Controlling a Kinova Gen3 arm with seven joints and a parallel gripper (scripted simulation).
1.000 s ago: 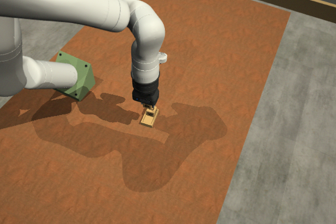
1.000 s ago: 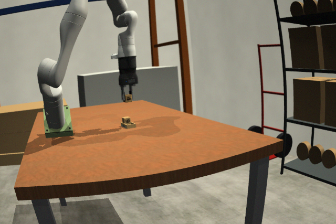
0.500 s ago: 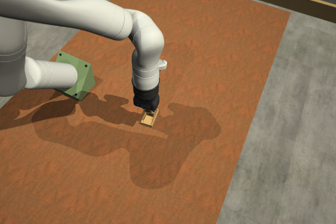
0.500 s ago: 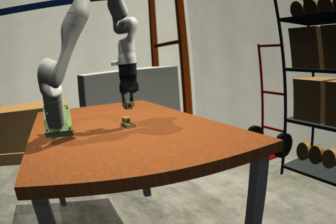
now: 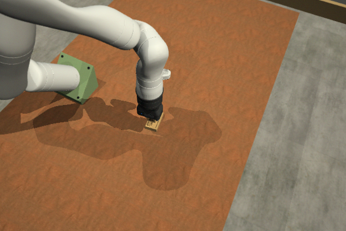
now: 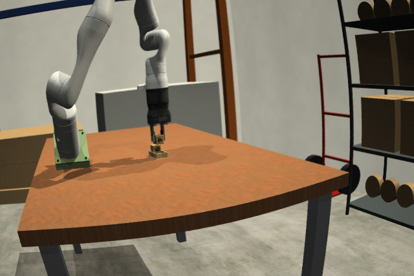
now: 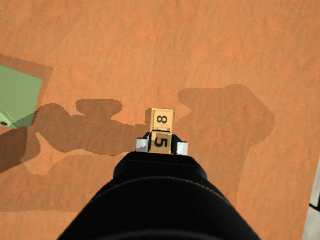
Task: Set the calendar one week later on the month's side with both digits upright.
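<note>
Right now the wooden calendar tray is 2 cm to the left of my hand and 6 cm below it.
</note>
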